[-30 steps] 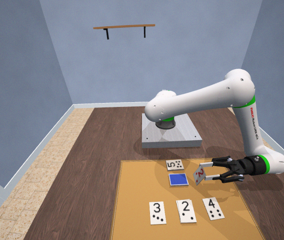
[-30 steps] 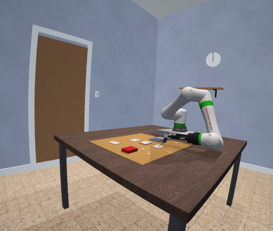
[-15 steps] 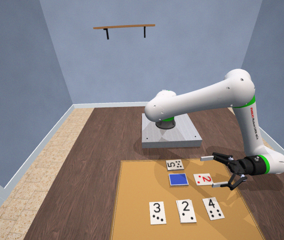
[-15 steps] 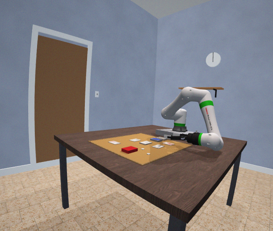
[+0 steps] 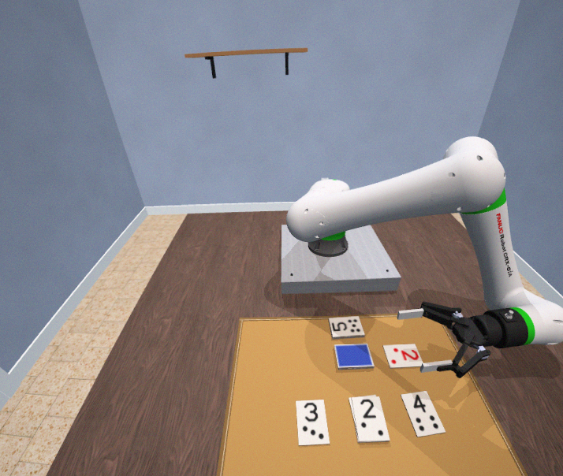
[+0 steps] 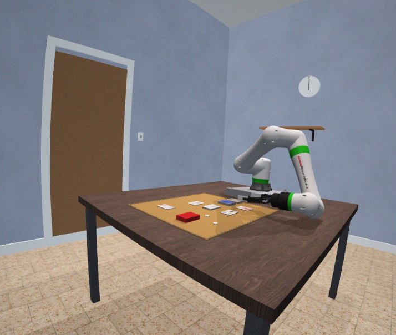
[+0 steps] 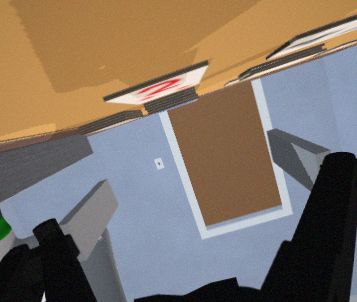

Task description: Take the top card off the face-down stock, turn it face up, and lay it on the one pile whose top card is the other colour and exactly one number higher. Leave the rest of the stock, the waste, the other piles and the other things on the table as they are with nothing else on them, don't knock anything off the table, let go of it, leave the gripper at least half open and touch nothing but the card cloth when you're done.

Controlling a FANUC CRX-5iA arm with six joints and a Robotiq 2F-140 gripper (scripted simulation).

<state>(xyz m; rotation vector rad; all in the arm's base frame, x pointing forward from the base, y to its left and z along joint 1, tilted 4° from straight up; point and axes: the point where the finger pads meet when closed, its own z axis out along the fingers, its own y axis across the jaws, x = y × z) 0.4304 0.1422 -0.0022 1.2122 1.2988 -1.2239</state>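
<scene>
The card is 1 cm to the right of my hand and 7 cm below it. From my hand the other things lie so: tan card cloth: 18 cm ahead, 15 cm to the right, 9 cm below; red box: 39 cm ahead, 7 cm to the right, 6 cm below.
</scene>
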